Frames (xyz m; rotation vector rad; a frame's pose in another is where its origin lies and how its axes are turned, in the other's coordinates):
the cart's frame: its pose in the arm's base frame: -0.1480 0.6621 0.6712 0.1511 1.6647 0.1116
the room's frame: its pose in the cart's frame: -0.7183 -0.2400 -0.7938 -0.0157 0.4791 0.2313
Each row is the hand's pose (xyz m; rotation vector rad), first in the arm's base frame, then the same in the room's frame.
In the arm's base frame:
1: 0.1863 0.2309 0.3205 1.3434 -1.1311 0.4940
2: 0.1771 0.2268 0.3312 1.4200 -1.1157 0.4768
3: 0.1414 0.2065 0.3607 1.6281 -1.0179 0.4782
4: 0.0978 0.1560 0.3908 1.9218 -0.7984 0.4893
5: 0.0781 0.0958 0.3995 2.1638 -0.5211 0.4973
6: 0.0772 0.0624 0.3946 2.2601 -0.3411 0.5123
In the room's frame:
1: 0.2409 -0.3947 1.4579 0.2032 2.5069 -1.7813
2: 0.2361 -0.3953 1.4440 0.1267 2.4677 -1.8525
3: 0.2251 -0.4063 1.3959 0.0336 -2.3410 2.0791
4: 0.2069 -0.4456 1.3369 0.2478 -1.9679 2.2394
5: 0.1888 -0.4997 1.3080 0.4152 -1.5912 2.2960
6: 0.1808 -0.5324 1.3056 0.4698 -1.3917 2.2819

